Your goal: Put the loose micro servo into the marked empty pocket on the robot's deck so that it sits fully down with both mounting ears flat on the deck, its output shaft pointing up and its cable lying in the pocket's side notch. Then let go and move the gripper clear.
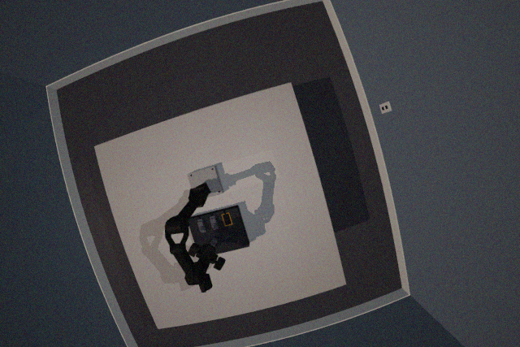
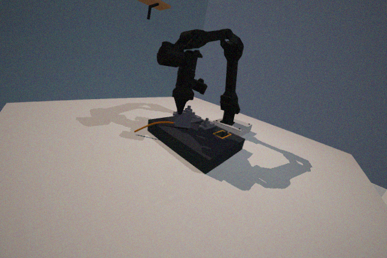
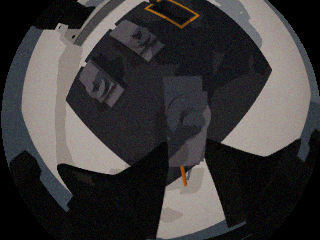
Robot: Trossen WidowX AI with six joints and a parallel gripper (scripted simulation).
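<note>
My gripper tip is now 50 mm to the right of the dark deck and 80 mm above it.
</note>
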